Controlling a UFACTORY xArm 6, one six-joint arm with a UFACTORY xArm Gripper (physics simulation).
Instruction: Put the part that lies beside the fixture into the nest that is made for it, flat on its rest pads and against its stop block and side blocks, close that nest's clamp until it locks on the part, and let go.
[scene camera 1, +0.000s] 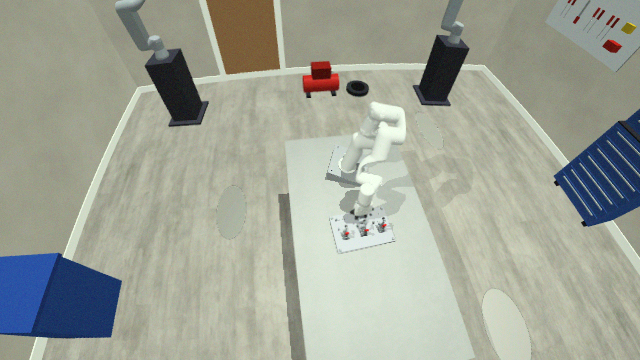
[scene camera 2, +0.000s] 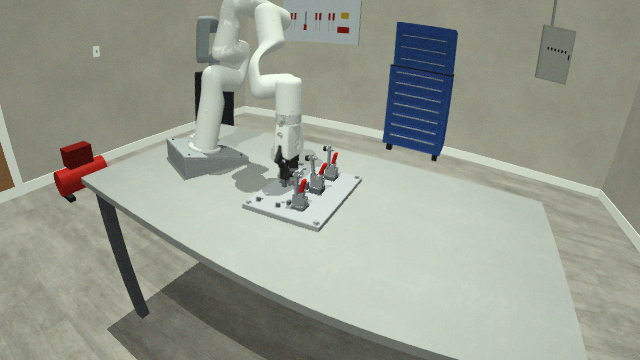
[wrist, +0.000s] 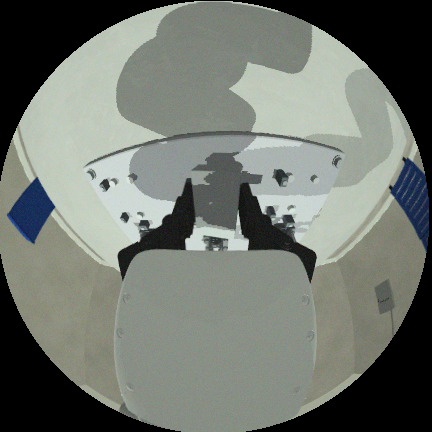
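Where they show: gripper, fingertip midpoint: (scene camera 1: 360, 216) (wrist: 216, 194); arm's base at its link origin: (scene camera 1: 347, 165) (scene camera 2: 204, 148).
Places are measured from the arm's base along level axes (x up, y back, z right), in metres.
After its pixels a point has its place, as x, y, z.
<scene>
My gripper (scene camera 1: 359, 215) {-0.017, -0.373, -0.042} (scene camera 2: 287, 182) {-0.017, -0.373, -0.042} (wrist: 216, 194) {-0.017, -0.373, -0.042} points down over the arm-side half of the fixture plate (scene camera 1: 367, 245) {-0.041, -0.546, -0.064} (scene camera 2: 330, 201) {-0.040, -0.533, -0.024} (wrist: 300, 160) {-0.040, -0.330, -0.132}, near the middle nest. It is shut on the grey part (wrist: 216, 207) {0.001, -0.374, -0.041}, which shows dark in shadow between the fingers in the wrist view. The part's underside and any contact with pads or blocks are hidden. Three toggle clamps with red handles stand in a row: one near clamp (scene camera 1: 346, 233) {0.042, -0.498, 0.062} (scene camera 2: 300, 194) {0.003, -0.492, 0.065}, a middle clamp (scene camera 1: 365, 231) {-0.012, -0.470, -0.057} (scene camera 2: 317, 182) {-0.006, -0.475, -0.042} and a far clamp (scene camera 1: 383, 226) {0.032, -0.465, -0.155} (scene camera 2: 331, 169) {0.001, -0.459, -0.153}. Their arms look raised in scene camera 2.
Small dark blocks and pale pads stand on the plate either side of the fingers, including a dark block (wrist: 281, 177) {-0.024, -0.348, -0.106} at the right. The arm's grey base block (scene camera 1: 336, 175) {0.009, -0.083, 0.079} (scene camera 2: 200, 165) {-0.018, -0.082, 0.084} stands behind the fixture on the table (scene camera 1: 370, 300) {-0.055, -0.848, -0.042} (scene camera 2: 425, 250) {-0.055, -0.840, 0.024}.
</scene>
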